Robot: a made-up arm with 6 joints. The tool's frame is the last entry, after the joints.
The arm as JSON. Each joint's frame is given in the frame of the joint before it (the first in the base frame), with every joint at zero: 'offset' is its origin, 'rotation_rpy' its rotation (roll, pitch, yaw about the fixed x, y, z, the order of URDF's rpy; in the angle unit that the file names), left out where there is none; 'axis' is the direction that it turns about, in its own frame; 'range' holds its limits. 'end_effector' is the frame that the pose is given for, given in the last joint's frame.
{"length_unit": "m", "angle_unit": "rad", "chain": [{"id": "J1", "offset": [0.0, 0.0, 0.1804], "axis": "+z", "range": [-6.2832, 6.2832]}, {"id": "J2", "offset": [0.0, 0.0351, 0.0], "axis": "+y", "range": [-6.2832, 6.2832]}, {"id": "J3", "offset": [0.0, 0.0, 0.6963], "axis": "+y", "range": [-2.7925, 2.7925]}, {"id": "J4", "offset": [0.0, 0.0, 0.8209], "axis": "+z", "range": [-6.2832, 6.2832]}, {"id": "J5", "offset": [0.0, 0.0, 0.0], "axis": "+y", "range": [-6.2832, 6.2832]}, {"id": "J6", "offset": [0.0, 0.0, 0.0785], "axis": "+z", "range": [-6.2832, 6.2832]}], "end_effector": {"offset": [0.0, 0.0, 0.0]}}
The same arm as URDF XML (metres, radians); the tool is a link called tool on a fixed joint. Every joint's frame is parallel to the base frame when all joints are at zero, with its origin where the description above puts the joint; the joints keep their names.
<robot name="arm">
<joint name="tool_joint" type="fixed"><parent link="link6"/><child link="tool"/><origin xyz="0.0000 0.0000 0.0000"/></joint>
<joint name="J6" type="revolute"><parent link="link5"/><child link="link6"/><origin xyz="0.0000 0.0000 0.0785"/><axis xyz="0 0 1"/><limit lower="-6.2832" upper="6.2832"/></joint>
<joint name="J5" type="revolute"><parent link="link4"/><child link="link5"/><origin xyz="0.0000 0.0000 0.0000"/><axis xyz="0 1 0"/><limit lower="-6.2832" upper="6.2832"/></joint>
<joint name="J4" type="revolute"><parent link="link3"/><child link="link4"/><origin xyz="0.0000 0.0000 0.8209"/><axis xyz="0 0 1"/><limit lower="-6.2832" upper="6.2832"/></joint>
<joint name="J3" type="revolute"><parent link="link2"/><child link="link3"/><origin xyz="0.0000 0.0000 0.6963"/><axis xyz="0 1 0"/><limit lower="-2.7925" upper="2.7925"/></joint>
<joint name="J2" type="revolute"><parent link="link1"/><child link="link2"/><origin xyz="0.0000 0.0351 0.0000"/><axis xyz="0 1 0"/><limit lower="-6.2832" upper="6.2832"/></joint>
<joint name="J1" type="revolute"><parent link="base_link"/><child link="link1"/><origin xyz="0.0000 0.0000 0.1804"/><axis xyz="0 0 1"/><limit lower="-6.2832" upper="6.2832"/></joint>
<link name="base_link"/>
<link name="link1"/>
<link name="link2"/>
<link name="link3"/>
<link name="link4"/>
<link name="link5"/>
<link name="link6"/>
<link name="tool"/>
</robot>

